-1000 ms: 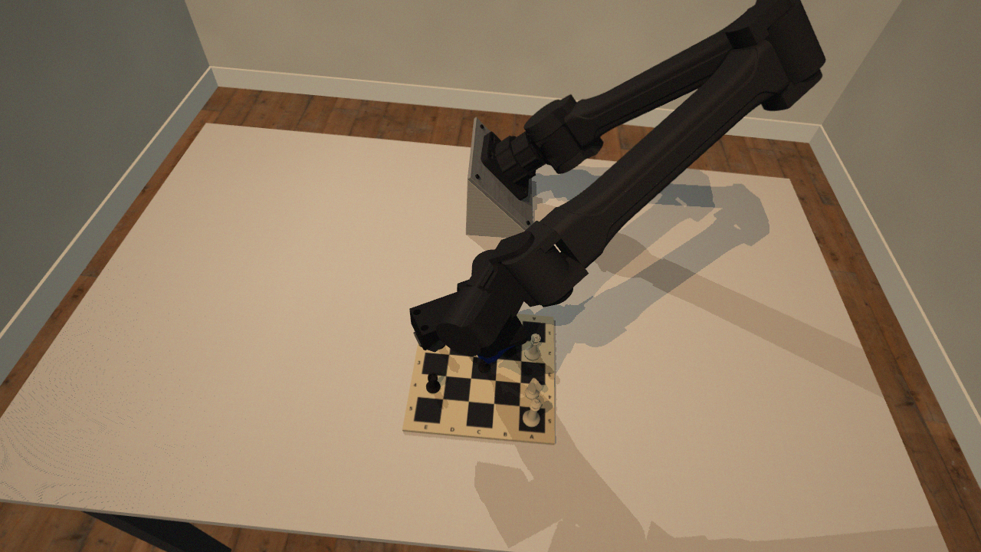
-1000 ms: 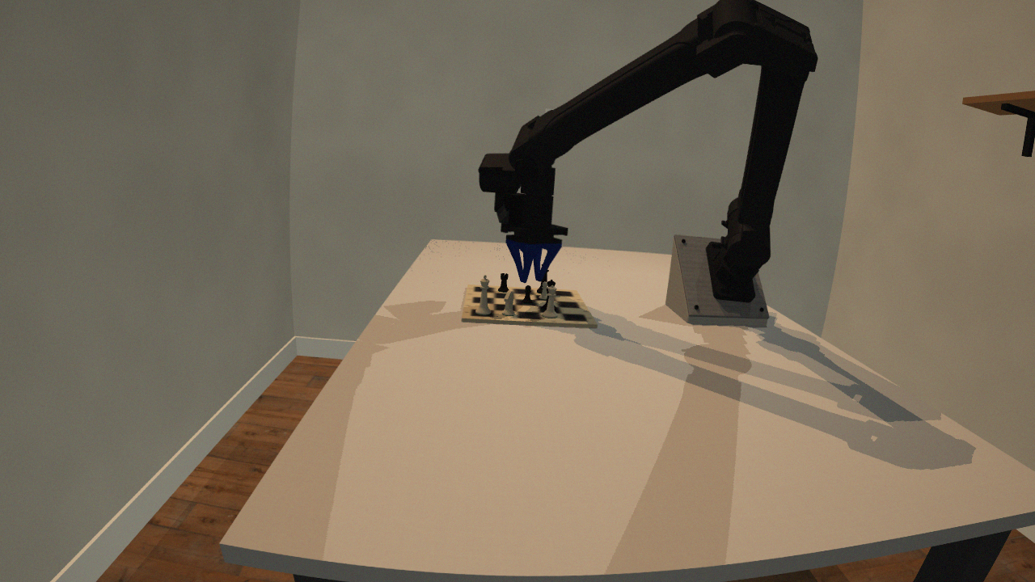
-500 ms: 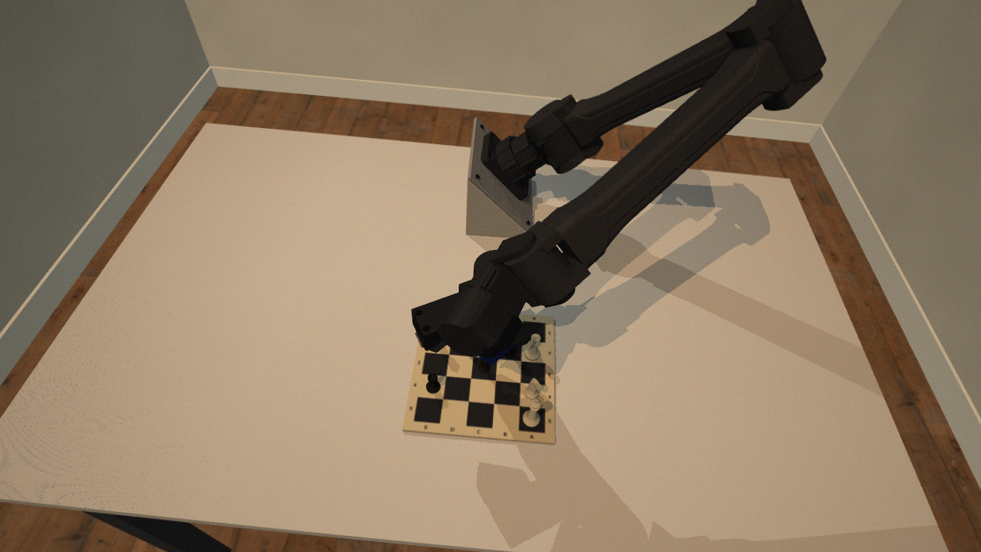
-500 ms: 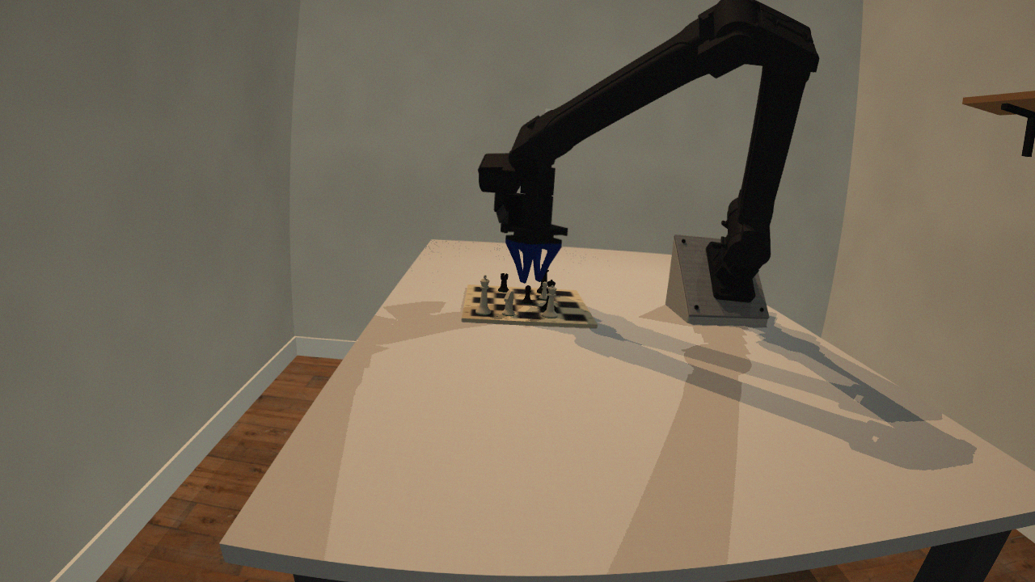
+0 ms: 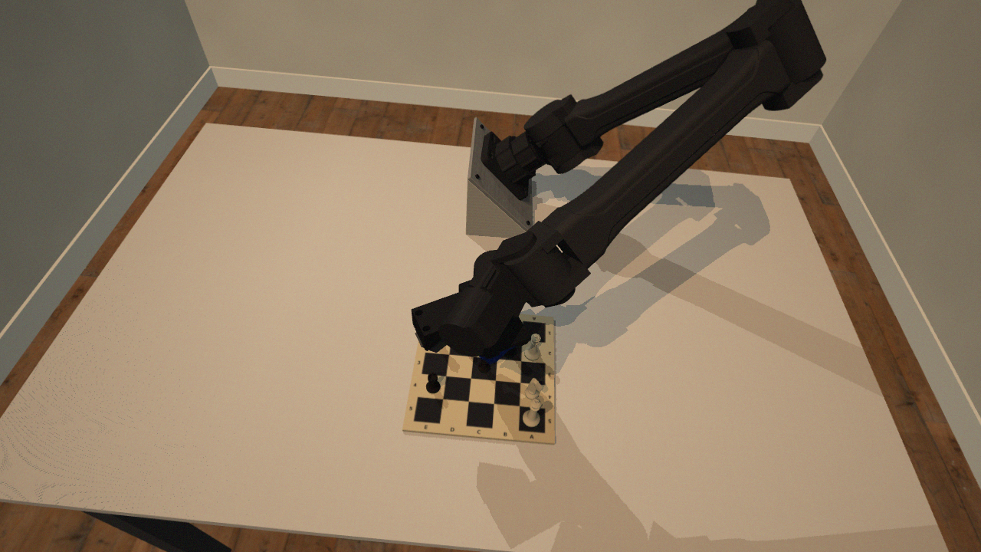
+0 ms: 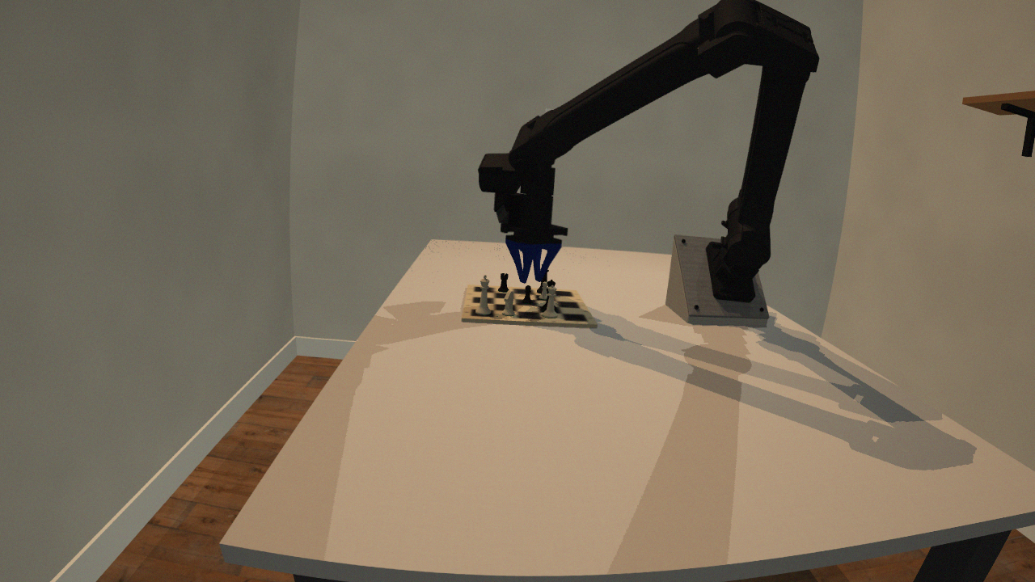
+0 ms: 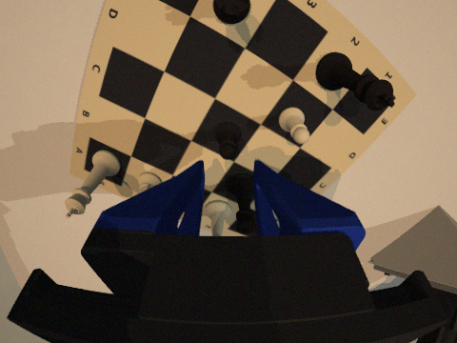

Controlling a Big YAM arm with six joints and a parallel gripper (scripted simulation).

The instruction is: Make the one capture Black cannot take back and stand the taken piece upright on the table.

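Now: the black pawn 3 cm below my hand. The rest, counted from my hand: white pawn: 3 cm behind, 4 cm to the right, 3 cm below; then chessboard: 1 cm ahead, 5 cm below; then black king: 3 cm behind, 8 cm to the right, 2 cm below.
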